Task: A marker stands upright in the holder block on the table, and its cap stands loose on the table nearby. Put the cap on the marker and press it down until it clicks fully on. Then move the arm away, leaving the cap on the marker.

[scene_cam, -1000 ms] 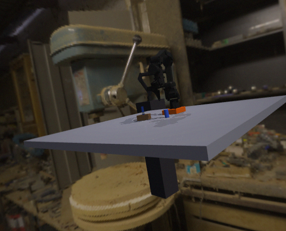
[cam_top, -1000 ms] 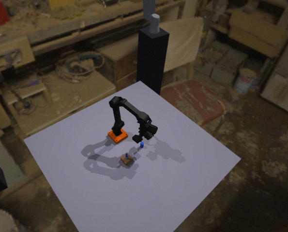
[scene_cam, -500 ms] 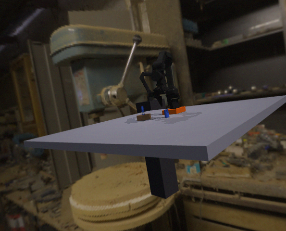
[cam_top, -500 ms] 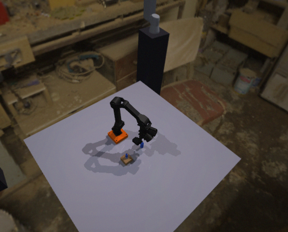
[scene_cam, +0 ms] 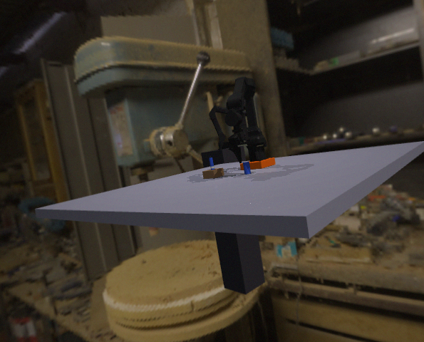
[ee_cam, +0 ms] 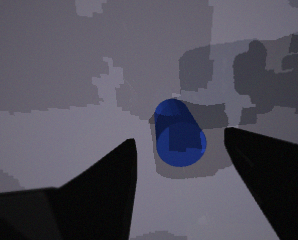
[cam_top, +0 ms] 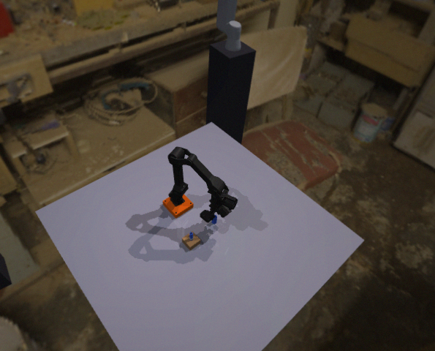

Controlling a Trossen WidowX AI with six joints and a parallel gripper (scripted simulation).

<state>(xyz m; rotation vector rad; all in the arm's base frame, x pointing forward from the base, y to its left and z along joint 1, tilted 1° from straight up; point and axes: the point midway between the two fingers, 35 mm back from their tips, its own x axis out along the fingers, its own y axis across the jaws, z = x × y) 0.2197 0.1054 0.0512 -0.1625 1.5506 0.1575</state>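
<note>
Now: gripper tip 2 cm above the blue cap. Also, from my gripper tip: holder block (18 cm to the right, 4 cm ahead, 3 cm below); then blue marker (18 cm to the right, 4 cm ahead, 3 cm above).
</note>
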